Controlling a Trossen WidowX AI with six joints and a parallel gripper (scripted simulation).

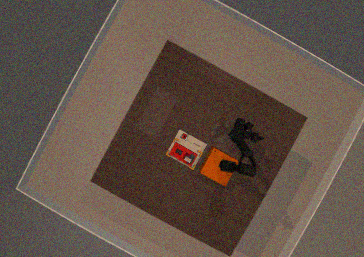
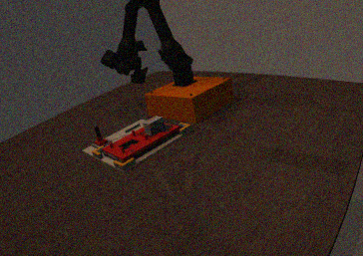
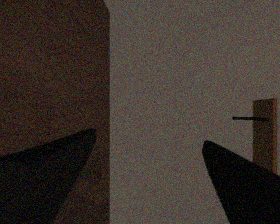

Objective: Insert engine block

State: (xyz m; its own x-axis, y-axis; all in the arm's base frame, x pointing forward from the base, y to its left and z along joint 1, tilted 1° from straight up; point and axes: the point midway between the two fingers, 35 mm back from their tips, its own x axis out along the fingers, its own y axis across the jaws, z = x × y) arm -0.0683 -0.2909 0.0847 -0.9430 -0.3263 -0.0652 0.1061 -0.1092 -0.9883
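Now: gripper tip 40 cm to the right of the engine block, 35 cm short of it and 12 cm above it. Round my gripper tip: upright peg (46 cm ahead, 26 cm to the left, 12 cm below).
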